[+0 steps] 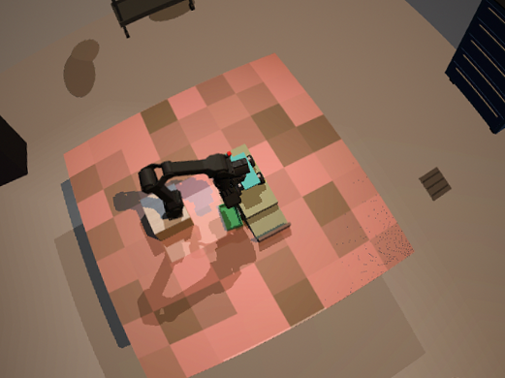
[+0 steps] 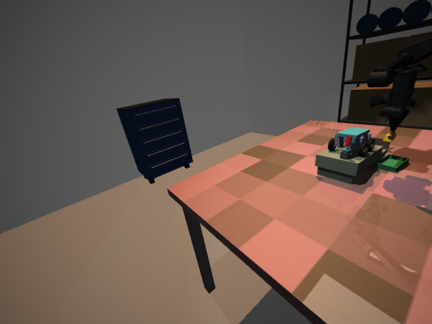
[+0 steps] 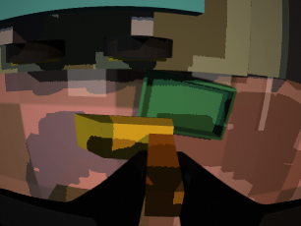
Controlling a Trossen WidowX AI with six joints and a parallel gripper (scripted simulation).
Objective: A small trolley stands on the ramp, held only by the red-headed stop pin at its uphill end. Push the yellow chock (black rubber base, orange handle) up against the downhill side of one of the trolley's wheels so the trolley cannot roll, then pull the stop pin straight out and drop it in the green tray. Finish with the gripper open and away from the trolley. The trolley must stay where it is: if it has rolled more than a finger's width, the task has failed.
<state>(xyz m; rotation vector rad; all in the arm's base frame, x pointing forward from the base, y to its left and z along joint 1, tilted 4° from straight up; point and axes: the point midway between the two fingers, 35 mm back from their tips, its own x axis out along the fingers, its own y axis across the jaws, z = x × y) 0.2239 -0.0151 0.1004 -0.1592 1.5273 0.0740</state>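
My gripper tip is 18 cm to the right of the red-headed stop pin, 7 cm short of it and 3 cm above it. Round my gripper tip: teal trolley (10 cm ahead, 8 cm to the left, 5 cm below); then green tray (17 cm below, 4 cm to the right, 1 cm behind); then olive ramp (11 cm below, 10 cm ahead, 7 cm to the left).
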